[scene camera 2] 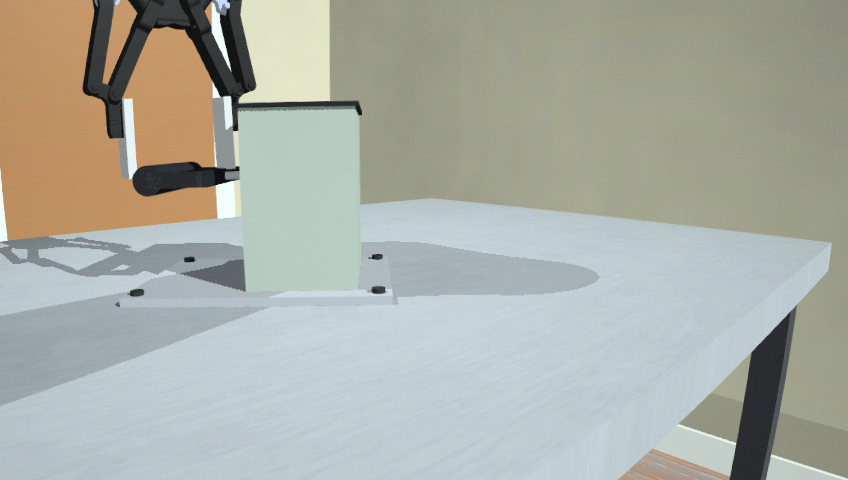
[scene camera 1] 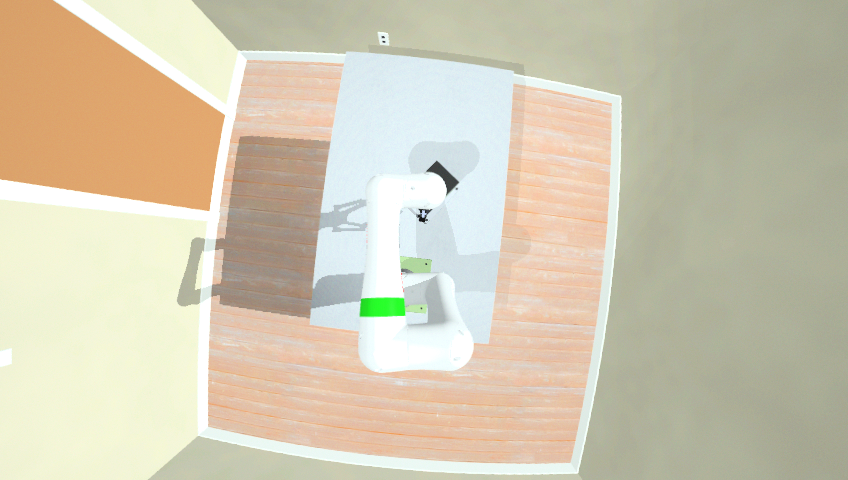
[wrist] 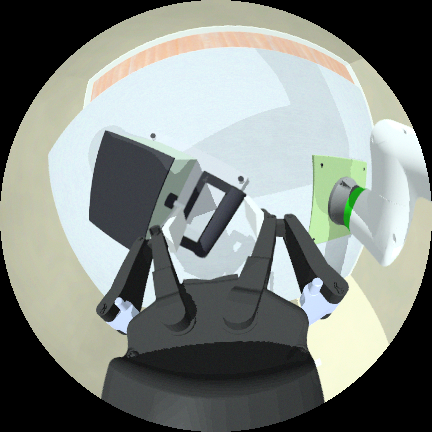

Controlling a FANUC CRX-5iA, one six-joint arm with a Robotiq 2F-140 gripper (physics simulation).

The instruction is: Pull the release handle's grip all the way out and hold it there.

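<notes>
The release handle's grip (scene camera 2: 172, 178) (wrist: 223, 218), a dark rectangular loop with a thick outer bar, sticks out sideways from a pale green box (scene camera 2: 300, 196) with a dark lid (scene camera 1: 447, 178) (wrist: 131, 185). A short bit of light rod shows between grip and box in scene camera 2. My gripper (scene camera 2: 175, 163) (wrist: 213, 211) points down over the grip, its pads part-way apart. One pad is against the thick outer bar, the other at the loop's box side, so it looks shut on the grip front to back. In scene camera 1 the arm hides the grip and most of the gripper.
The box stands on a bolted base plate (scene camera 2: 333, 300) on the pale table (scene camera 1: 386, 107) (scene camera 2: 535, 368) (wrist: 200, 85). The box-side finger is close beside the box wall. The arm's green mounting plate (scene camera 1: 416, 263) (wrist: 325, 200) is farther along the table, with the white arm (scene camera 1: 383, 255) above.
</notes>
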